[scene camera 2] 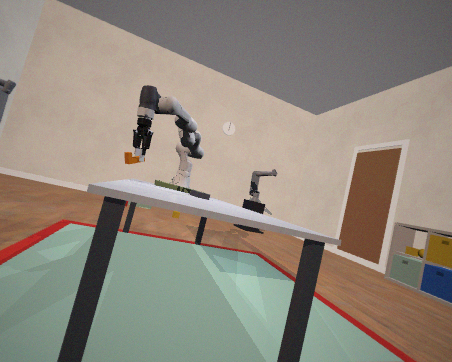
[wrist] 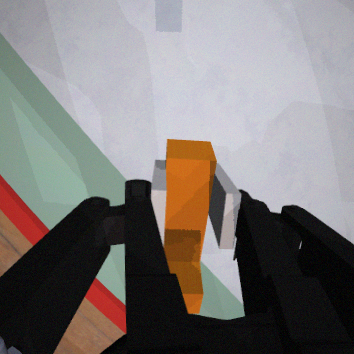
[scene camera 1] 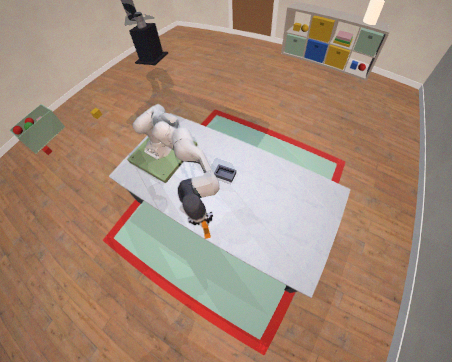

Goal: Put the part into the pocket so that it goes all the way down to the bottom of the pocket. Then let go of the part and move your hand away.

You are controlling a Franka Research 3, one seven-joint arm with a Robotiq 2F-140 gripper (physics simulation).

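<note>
The orange part is an angular block with an upturned end. My gripper is shut on it, one pale fingertip pad on each side. The gripper points down and holds the part well above the table, near its long edge on the side of the lower mat strip in scene camera 1. The pocket is a dark rectangular tray on the table, apart from the part. Its inner floor shows in scene camera 1. The tray is not recognisable in the wrist view.
The white table carries the green base plate under the arm's foot. A green mat with a red border lies under the table. A shelf unit and a second arm on a black stand are far off.
</note>
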